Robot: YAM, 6 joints.
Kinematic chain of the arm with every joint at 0, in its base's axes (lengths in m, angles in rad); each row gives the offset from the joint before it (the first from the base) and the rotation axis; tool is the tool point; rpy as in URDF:
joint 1: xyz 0 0 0.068 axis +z
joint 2: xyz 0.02 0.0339 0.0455 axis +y
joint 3: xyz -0.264 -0.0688 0 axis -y
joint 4: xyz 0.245 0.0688 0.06 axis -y
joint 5: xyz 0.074 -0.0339 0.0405 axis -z
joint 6: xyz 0.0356 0 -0.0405 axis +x
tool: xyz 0 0 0 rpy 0 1.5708 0
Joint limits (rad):
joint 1: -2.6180..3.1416
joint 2: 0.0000..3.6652
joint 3: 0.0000..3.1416
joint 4: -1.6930..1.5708
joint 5: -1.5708..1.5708
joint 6: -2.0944..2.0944
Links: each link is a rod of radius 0.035 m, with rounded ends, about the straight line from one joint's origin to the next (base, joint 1, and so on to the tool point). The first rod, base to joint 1, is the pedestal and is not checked.
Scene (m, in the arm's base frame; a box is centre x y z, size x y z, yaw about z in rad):
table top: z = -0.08
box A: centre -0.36 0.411 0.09 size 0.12 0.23 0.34 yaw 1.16
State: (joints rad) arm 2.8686 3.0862 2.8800 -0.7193 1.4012 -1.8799
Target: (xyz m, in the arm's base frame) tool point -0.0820 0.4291 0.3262
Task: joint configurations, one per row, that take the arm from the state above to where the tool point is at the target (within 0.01 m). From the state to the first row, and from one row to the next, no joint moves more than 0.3 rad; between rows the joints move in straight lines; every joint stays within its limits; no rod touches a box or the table.
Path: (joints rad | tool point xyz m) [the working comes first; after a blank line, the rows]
Joints at the target: 1.8400 2.2165 2.2994 -1.4349 1.3975 -1.8799
Straight joint move there: touches box A.

1: 2.7720 2.9279 2.8874 -0.4928 1.3957 -1.6652 | -0.5415 0.2474 0.1787
2: 2.6754 2.7695 2.8949 -0.2663 1.3902 -1.4504 | -0.5034 0.2925 0.2884
3: 2.5789 2.6112 2.9023 -0.0398 1.3847 -1.2357 | -0.4408 0.3194 0.3949
4: 2.4823 2.4529 2.9097 0.1867 1.3792 -1.0210 | -0.3595 0.3228 0.4917
5: 2.3752 2.4135 2.8080 -0.0836 1.3822 -1.1641 | -0.3338 0.3699 0.4634
6: 2.2682 2.3741 2.7063 -0.3538 1.3853 -1.3073 | -0.2959 0.4077 0.4317
7: 2.1611 2.3347 2.6046 -0.6241 1.3884 -1.4504 | -0.2482 0.4334 0.3994
8: 2.0541 2.2953 2.5028 -0.8943 1.3914 -1.5936 | -0.1941 0.4453 0.3694
9: 1.9470 2.2559 2.4011 -1.1646 1.3945 -1.7367 | -0.1374 0.4433 0.3444
10: 1.8400 2.2165 2.2994 -1.4349 1.3975 -1.8799 | -0.0820 0.4291 0.3262

